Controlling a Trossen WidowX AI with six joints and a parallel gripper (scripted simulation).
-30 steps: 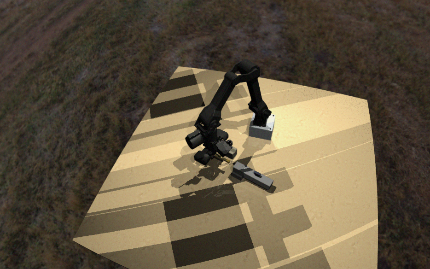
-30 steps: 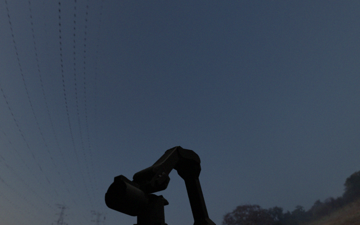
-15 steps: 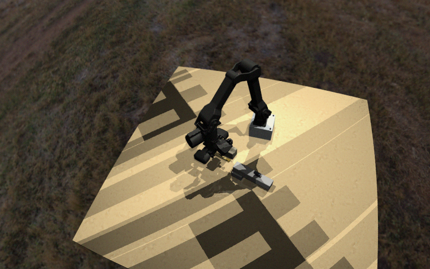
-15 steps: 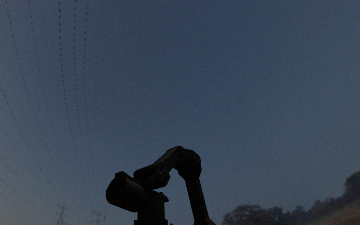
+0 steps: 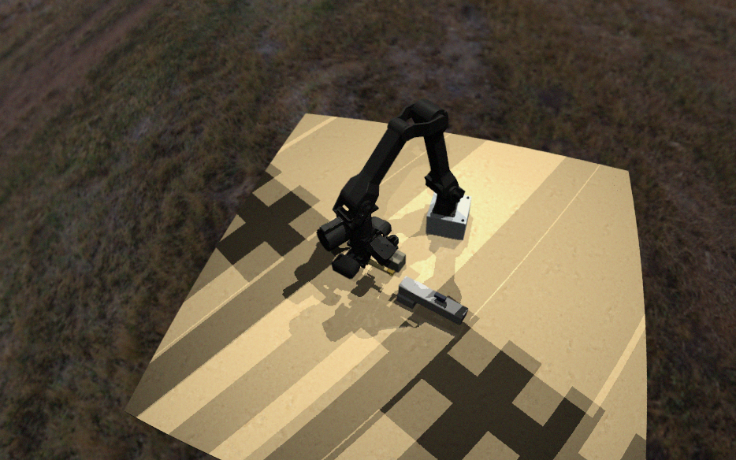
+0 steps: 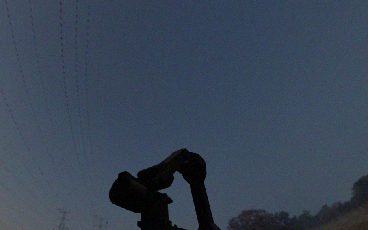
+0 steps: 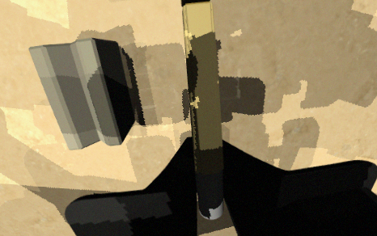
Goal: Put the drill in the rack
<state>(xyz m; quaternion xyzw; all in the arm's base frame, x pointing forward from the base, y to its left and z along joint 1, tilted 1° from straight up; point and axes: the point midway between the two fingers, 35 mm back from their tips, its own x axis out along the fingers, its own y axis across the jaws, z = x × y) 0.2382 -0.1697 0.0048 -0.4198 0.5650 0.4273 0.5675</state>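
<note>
Right now my gripper tip is 1 cm short of the drill, 4 cm to the right of it and 3 cm below it. The rest, counted from my gripper tip: grey housing 6 cm ahead, 19 cm to the left, 1 cm below; dark key 6 cm ahead, 22 cm to the left, 1 cm above; grey rack 6 cm behind, 6 cm to the left, 3 cm below.
</note>
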